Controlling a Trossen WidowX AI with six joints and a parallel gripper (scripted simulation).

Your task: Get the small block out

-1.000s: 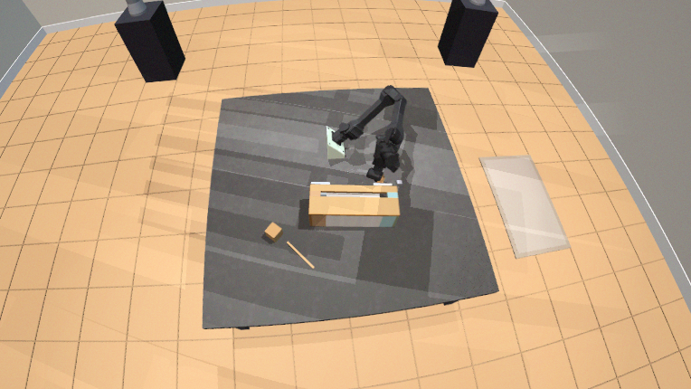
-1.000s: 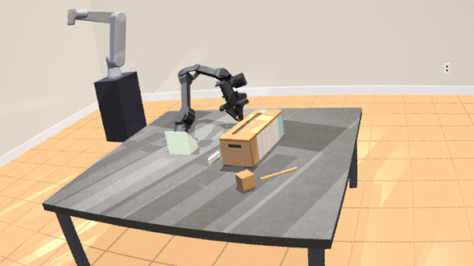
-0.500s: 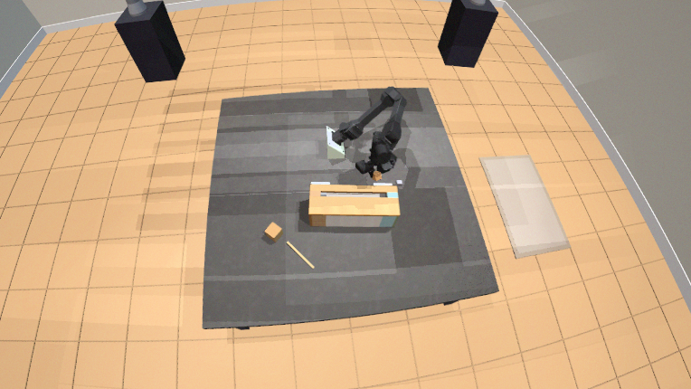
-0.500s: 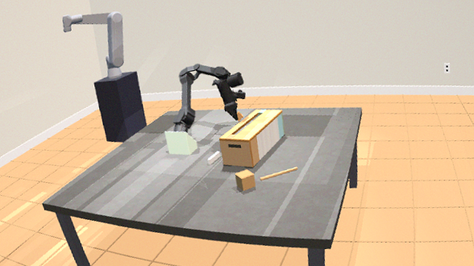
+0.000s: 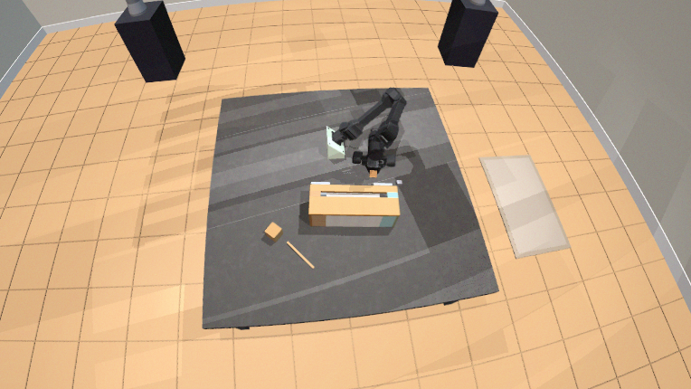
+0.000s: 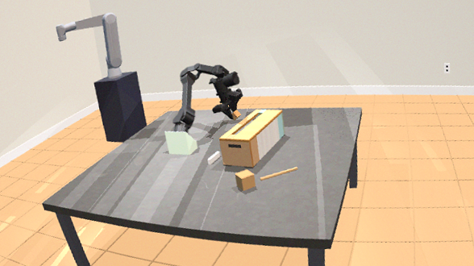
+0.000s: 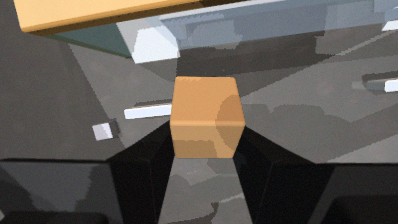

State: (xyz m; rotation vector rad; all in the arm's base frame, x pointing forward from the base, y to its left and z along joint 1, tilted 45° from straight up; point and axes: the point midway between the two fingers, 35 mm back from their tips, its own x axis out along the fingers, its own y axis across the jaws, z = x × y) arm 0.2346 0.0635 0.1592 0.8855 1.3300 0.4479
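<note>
Right now my gripper tip is 10 mm short of the small orange block and 10 mm below it. Also, from my gripper tip: thin wooden stick: 340 mm ahead, 330 mm to the right, 120 mm below; tan box: 100 mm ahead, 100 mm to the right, 60 mm below.
</note>
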